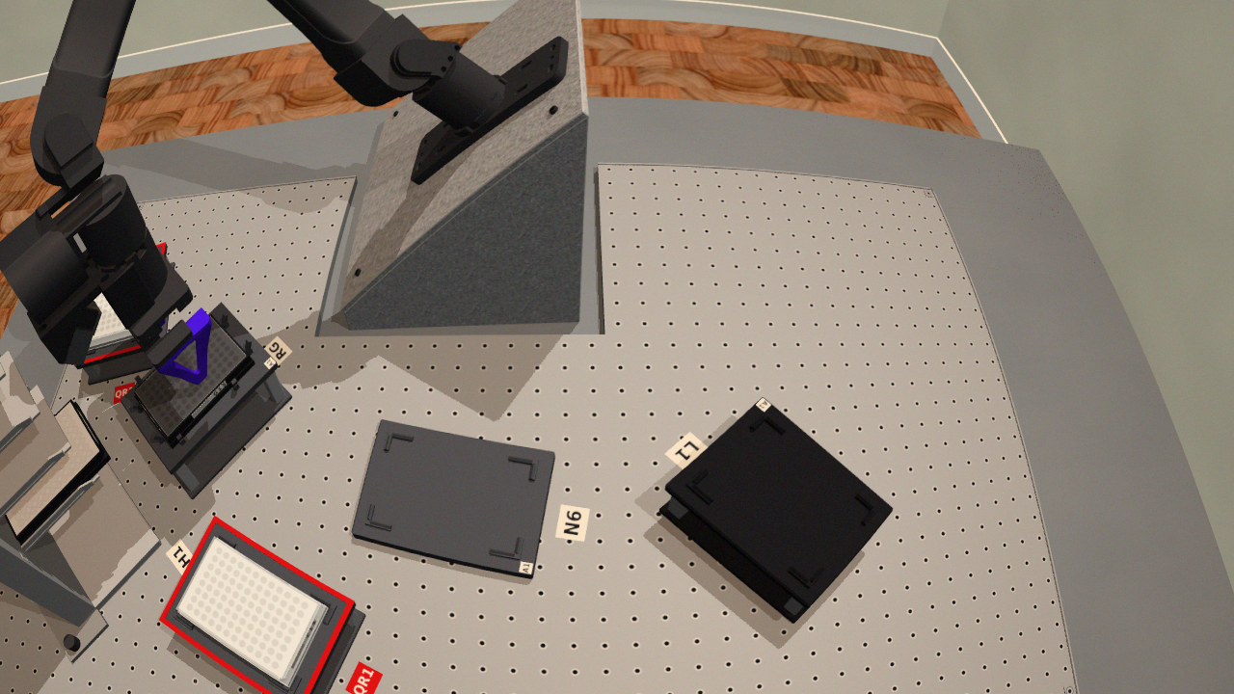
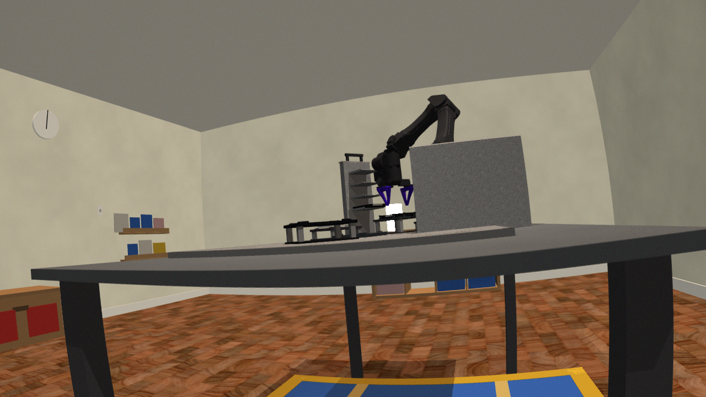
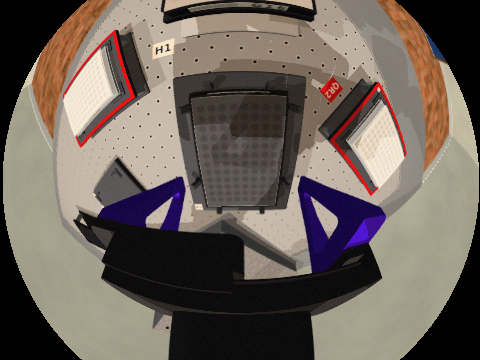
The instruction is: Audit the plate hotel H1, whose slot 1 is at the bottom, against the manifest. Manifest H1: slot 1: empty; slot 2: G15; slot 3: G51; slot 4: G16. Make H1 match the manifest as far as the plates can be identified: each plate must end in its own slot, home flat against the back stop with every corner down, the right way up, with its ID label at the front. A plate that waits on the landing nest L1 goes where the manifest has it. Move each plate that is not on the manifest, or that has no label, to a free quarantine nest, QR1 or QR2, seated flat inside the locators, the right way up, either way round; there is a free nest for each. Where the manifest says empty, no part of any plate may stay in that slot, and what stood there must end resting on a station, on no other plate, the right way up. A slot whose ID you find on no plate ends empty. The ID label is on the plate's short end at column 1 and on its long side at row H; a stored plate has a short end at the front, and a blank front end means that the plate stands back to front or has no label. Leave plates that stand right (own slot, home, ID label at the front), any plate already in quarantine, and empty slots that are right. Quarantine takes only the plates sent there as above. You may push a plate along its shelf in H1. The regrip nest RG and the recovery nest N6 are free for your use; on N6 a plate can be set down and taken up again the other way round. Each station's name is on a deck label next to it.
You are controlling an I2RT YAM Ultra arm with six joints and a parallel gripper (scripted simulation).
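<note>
Now: hand 60 mm above the regrip nest RG. Round my hand: plate hotel H1: 210 mm ahead, 160 mm to the right, 50 mm above; quarantine nest QR2: 120 mm behind, 170 mm to the right, 80 mm below; quarantine nest QR1: 220 mm ahead, 100 mm to the left, 80 mm below.
</note>
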